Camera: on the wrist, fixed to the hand. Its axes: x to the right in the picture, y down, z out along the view.
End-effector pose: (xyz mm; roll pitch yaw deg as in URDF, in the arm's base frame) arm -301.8 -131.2 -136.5 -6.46 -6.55 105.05
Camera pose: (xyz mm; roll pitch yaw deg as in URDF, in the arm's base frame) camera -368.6 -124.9 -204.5 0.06 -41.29 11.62
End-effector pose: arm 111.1 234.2 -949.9 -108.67 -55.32 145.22
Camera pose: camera 119.1 328.4 -963.7 112.32 -21.27 -94.46
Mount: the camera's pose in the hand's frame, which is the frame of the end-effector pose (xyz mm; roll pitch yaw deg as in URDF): 15.5 70.4 -62.7 -8.34 -34.90 -87.86
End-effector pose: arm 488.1 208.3 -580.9 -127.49 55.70 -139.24
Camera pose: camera 432.1 282.3 -603.7 -130.00 -8.33 -64.88
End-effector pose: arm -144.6 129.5 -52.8 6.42 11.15 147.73
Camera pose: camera -189.7 66.9 -109.2 -20.65 -27.52 65.65
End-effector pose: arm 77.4 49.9 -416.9 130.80 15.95 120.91
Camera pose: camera 55.2 84.2 -330.5 -118.99 74.67 -81.88
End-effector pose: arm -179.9 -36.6 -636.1 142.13 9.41 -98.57
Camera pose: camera -201.3 -64.2 -547.2 -162.37 71.25 14.49
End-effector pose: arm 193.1 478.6 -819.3 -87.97 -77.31 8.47
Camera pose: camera 275.4 430.0 -820.1 89.90 -12.37 154.71
